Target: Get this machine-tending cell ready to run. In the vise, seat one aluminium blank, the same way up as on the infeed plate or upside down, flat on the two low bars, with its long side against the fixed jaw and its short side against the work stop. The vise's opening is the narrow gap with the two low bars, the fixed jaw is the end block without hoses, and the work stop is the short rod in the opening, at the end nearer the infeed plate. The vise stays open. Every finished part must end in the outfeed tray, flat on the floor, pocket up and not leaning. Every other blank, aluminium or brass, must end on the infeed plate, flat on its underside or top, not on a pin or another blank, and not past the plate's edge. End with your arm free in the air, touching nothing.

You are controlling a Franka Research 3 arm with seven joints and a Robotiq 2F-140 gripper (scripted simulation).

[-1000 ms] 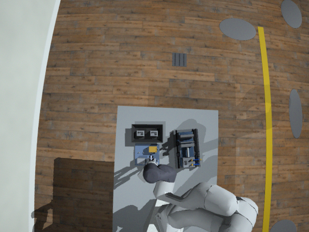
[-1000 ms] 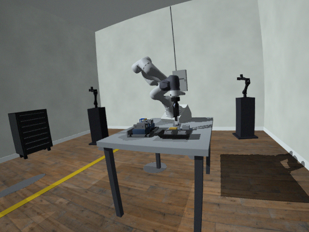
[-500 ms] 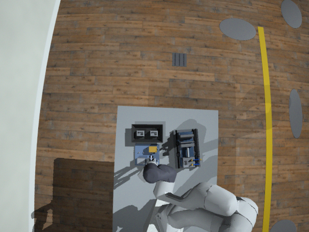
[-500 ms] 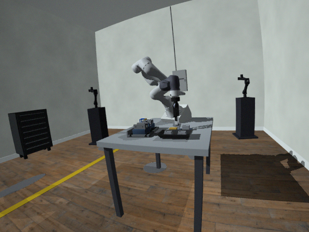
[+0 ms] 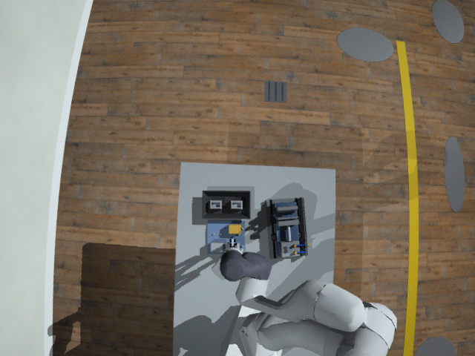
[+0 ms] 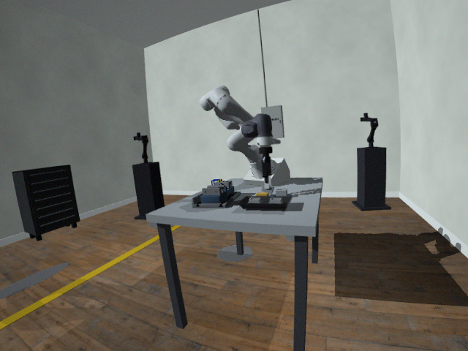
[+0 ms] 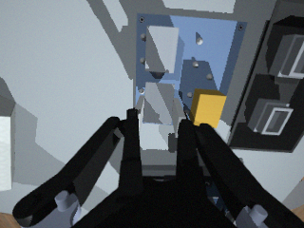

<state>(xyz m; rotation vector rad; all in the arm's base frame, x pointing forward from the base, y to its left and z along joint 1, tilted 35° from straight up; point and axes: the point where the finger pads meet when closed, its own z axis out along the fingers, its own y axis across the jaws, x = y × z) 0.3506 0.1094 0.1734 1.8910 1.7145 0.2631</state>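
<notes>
The brass blank is 8 cm ahead of my hand, 3 cm to the right of it and 6 cm below it. Round my hand: vise 4 cm ahead, 28 cm to the right, 5 cm below.
</notes>
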